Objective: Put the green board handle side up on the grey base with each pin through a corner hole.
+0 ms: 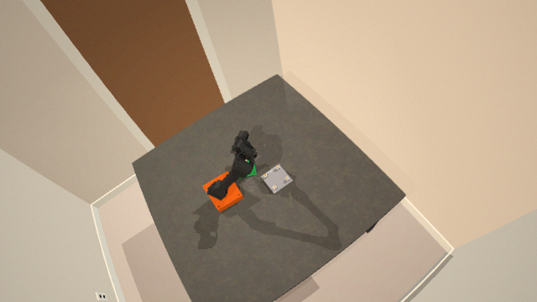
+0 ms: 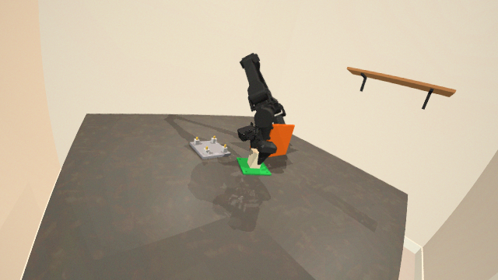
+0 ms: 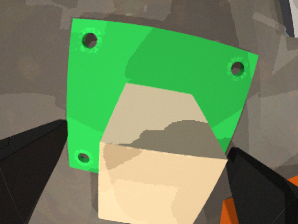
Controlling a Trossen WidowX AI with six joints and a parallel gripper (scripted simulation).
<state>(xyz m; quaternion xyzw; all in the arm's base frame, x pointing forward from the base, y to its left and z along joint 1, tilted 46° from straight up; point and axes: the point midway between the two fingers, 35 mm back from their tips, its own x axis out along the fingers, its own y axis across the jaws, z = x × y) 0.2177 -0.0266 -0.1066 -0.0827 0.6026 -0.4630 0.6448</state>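
Now: gripper tip 2 cm above the green board. Also, from my gripper tip: grey base 8 cm ahead, 19 cm to the right, 3 cm below.
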